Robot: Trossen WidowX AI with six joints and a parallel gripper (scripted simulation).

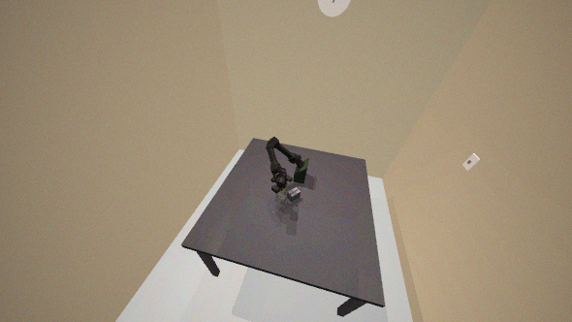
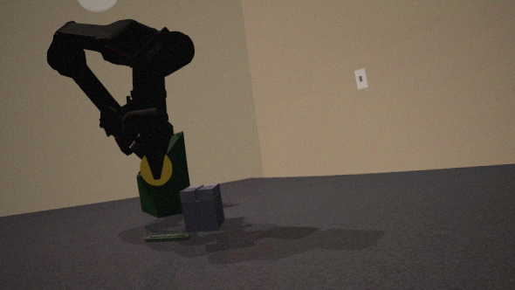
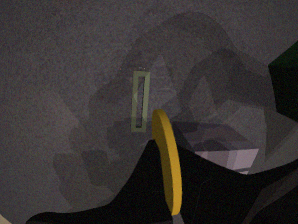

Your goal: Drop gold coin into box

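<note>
Now: the coin 2 cm above my gripper tip.
</note>
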